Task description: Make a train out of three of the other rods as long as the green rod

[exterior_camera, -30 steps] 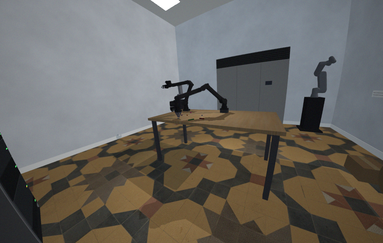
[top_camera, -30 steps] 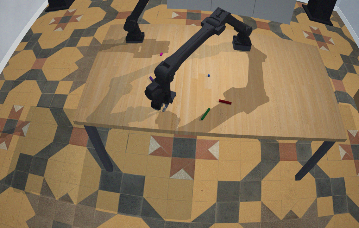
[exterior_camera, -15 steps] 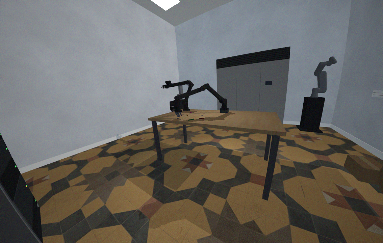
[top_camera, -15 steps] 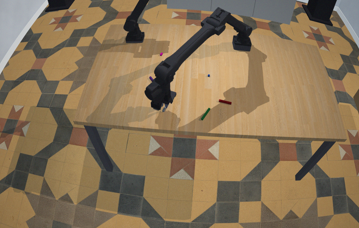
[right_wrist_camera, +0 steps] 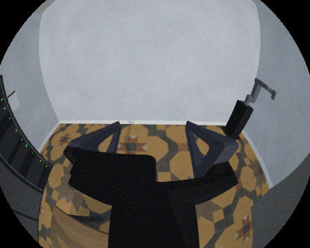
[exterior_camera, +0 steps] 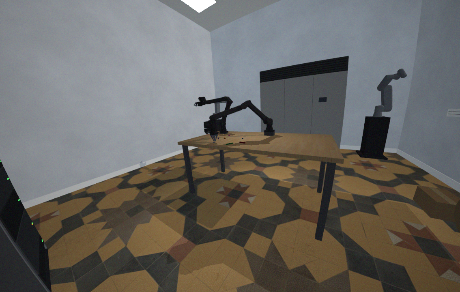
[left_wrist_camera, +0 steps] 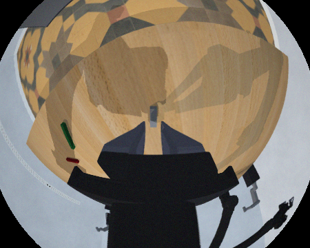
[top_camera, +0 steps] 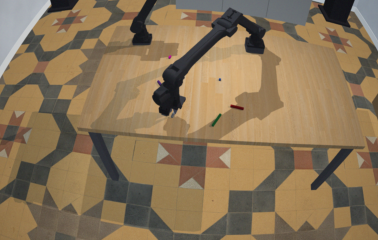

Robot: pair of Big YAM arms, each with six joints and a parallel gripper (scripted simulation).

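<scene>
Right now my left hand is 2 cm above the grey rod. Round my left hand: green rod (2 cm ahead, 21 cm to the left, 2 cm below); then purple rod (19 cm behind, 9 cm to the right, 2 cm below); then red rod (7 cm behind, 31 cm to the left, 2 cm below).
</scene>
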